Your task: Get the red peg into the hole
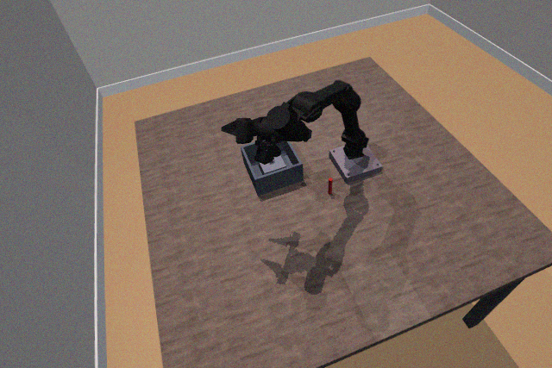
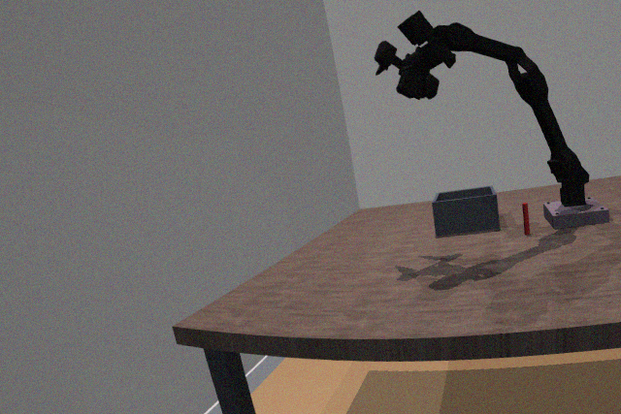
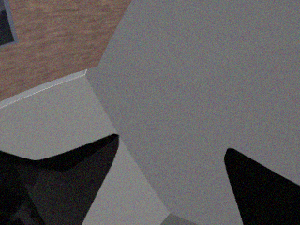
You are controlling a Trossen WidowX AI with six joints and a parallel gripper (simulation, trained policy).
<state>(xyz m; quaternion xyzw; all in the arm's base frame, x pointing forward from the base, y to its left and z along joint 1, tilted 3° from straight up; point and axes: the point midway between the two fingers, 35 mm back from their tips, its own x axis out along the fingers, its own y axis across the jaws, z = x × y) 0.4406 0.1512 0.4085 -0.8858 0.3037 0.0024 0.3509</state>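
Right now the red peg is 31 cm behind my gripper tip, 2 cm to the right of it and 40 cm below it. The rest, counted from my gripper tip: box 13 cm behind, 19 cm to the right, 42 cm below; then pale plate 13 cm behind, 19 cm to the right, 40 cm below.
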